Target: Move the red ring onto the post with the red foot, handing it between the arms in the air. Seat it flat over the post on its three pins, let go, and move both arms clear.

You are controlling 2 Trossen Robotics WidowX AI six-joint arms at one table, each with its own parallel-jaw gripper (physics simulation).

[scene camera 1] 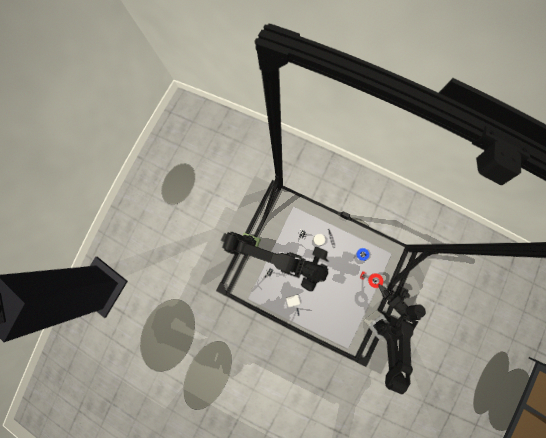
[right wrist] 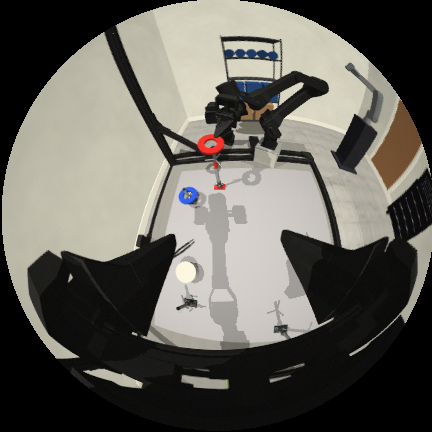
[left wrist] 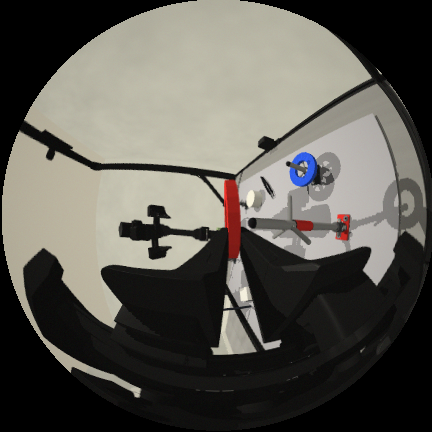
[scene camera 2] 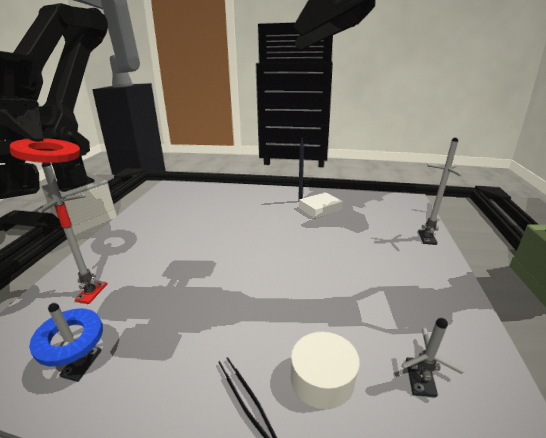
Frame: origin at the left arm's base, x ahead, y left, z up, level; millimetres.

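Where they show: left gripper, between the fingertips: (scene camera 1: 378, 284) (right wrist: 214, 138) (left wrist: 232, 232) (scene camera 2: 39, 144); right gripper, between the fingertips: (right wrist: 229, 237) (left wrist: 169, 232) (scene camera 2: 297, 40); left arm's base, origin of its link: (scene camera 1: 380, 326) (right wrist: 268, 144) (scene camera 2: 73, 183).
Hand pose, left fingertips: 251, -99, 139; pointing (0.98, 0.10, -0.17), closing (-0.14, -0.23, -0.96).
Note:
Things, the pixels of their top centre, and the offset from my left fingertips, as dx, dy, dz. "*": a spot on its surface instead.
- red ring, centre of its top: (left wrist: 215, 217) (scene camera 2: 42, 138) (right wrist: 209, 139) (scene camera 1: 376, 281) +21, +0, +10
- red foot, a spot on its surface: (scene camera 2: 91, 292) (left wrist: 338, 223) (right wrist: 217, 187) * +25, -7, -205
- blue ring, centre of its top: (scene camera 2: 65, 332) (left wrist: 300, 168) (right wrist: 186, 194) (scene camera 1: 363, 254) +126, -69, -161
- cream cylinder, centre of its top: (scene camera 2: 325, 357) (right wrist: 185, 271) (left wrist: 249, 198) (scene camera 1: 319, 239) +343, +81, -177
- white block, centre of its top: (scene camera 2: 320, 200) (left wrist: 242, 294) (scene camera 1: 293, 301) +144, +417, -192
- short post, a spot on its surface: (scene camera 2: 436, 342) * +428, +132, -147
- tall post, a spot on its surface: (scene camera 2: 444, 190) * +366, +435, -119
The red ring (scene camera 1: 375, 274) (scene camera 2: 45, 156) (left wrist: 231, 210) (right wrist: 201, 145) is in the air. My left gripper (scene camera 1: 381, 286) (scene camera 2: 40, 137) (left wrist: 232, 232) (right wrist: 214, 138) is shut on its edge. The tilted grey post (scene camera 2: 75, 250) (left wrist: 270, 224) (right wrist: 218, 176) has a red band, side pins and a red foot (scene camera 2: 91, 292) (left wrist: 343, 220) (right wrist: 219, 187). In the left wrist view the post's tip points at the ring's flat side, with a small gap between them; scene camera 2 hides the tip behind the ring. My right gripper (right wrist: 229, 237) is open and empty, high above the table.
A blue ring (scene camera 2: 92, 332) surrounds a shorter post near the red foot. A cream cylinder (scene camera 2: 325, 370), black tweezers (scene camera 2: 250, 400), a white block (scene camera 2: 320, 204), a short post (scene camera 2: 436, 342) and a tall post (scene camera 2: 444, 190) stand or lie elsewhere. A black frame (scene camera 1: 300, 322) edges the table.

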